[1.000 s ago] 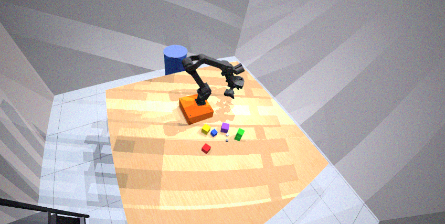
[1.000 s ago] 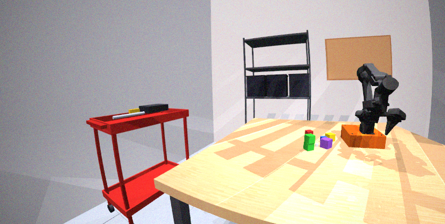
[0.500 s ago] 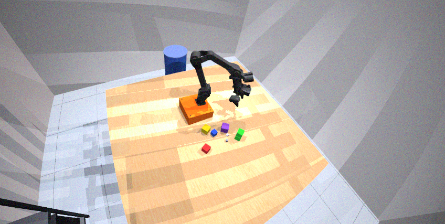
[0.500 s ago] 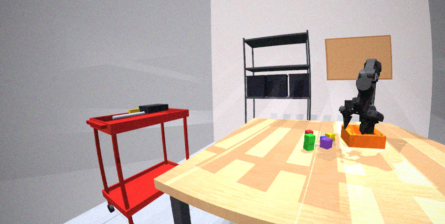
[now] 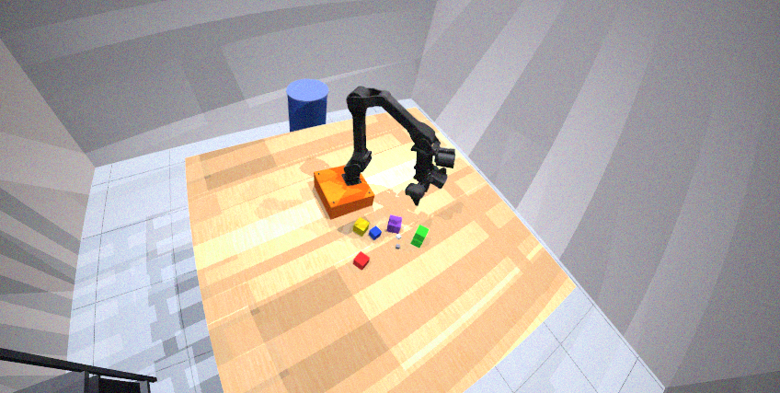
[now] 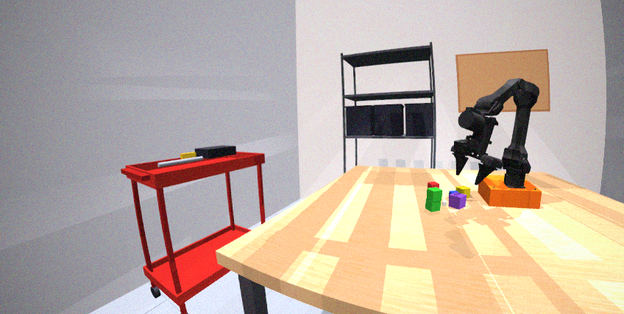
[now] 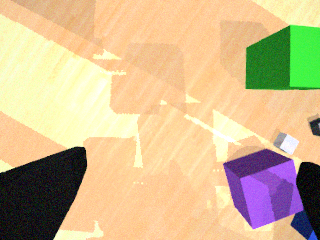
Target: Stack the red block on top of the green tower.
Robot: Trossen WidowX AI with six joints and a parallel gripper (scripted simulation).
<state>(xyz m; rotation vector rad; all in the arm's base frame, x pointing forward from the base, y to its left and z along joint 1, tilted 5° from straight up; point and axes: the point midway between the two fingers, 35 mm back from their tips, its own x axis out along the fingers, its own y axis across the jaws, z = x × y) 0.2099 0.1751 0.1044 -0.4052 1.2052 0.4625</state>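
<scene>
Now: gripper tip 28 cm to the left of the red block, 11 cm above it and 10 cm short of it. Also, from my gripper tip: blue block: 18 cm to the right, 11 cm below, 1 cm ahead; then yellow block: 22 cm to the right, 11 cm below, 3 cm behind; then purple block: 11 cm below, 10 cm to the right, 1 cm ahead.
</scene>
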